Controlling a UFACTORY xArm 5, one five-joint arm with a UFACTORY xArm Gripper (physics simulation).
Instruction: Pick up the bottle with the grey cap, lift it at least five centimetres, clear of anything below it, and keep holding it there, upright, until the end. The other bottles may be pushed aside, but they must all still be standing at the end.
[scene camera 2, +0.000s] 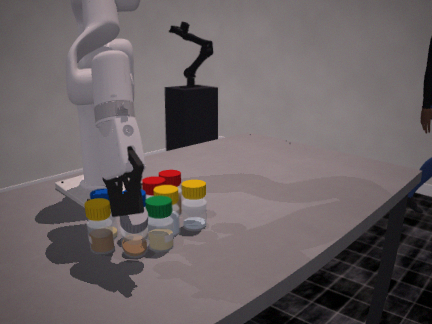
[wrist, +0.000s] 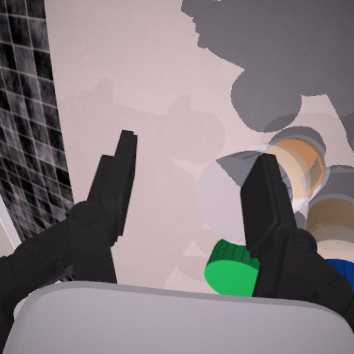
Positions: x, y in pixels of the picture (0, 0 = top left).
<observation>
my gripper: scene camera 2; wrist
green-capped bottle: scene camera 2; wrist
grey-capped bottle: scene camera 2 134, 228; wrist 304, 166
same spot on my gripper: (scene camera 2: 130, 202) = (wrist: 108, 171)
same spot on green-capped bottle: (wrist: 230, 270) = (scene camera 2: 156, 203)
</observation>
